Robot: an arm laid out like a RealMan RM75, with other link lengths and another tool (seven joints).
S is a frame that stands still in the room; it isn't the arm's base.
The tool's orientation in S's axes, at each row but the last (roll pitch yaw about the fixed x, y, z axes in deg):
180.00 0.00 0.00
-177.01 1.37 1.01
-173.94 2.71 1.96
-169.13 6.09 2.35
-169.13 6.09 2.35
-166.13 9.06 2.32
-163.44 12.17 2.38
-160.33 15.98 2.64
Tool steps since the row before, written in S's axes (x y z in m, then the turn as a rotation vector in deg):
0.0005 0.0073 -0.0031 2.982 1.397 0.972
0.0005 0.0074 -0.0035 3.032 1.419 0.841
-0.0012 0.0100 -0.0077 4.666 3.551 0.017
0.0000 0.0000 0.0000 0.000 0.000 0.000
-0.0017 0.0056 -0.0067 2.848 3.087 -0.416
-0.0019 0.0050 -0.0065 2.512 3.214 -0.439
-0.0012 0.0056 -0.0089 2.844 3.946 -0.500
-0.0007 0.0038 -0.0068 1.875 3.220 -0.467
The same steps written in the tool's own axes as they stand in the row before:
0.0005 -0.0073 0.0031 2.982 -1.397 -0.972
0.0007 -0.0072 0.0039 3.036 -1.411 -0.841
-0.0005 -0.0092 0.0087 4.779 -3.396 0.116
0.0000 0.0000 0.0000 0.000 0.000 0.000
-0.0007 -0.0043 0.0078 3.000 -2.896 0.656
-0.0007 -0.0033 0.0077 2.676 -3.015 0.763
0.0009 -0.0029 0.0101 3.043 -3.707 0.951
0.0014 -0.0014 0.0076 2.072 -2.984 0.952

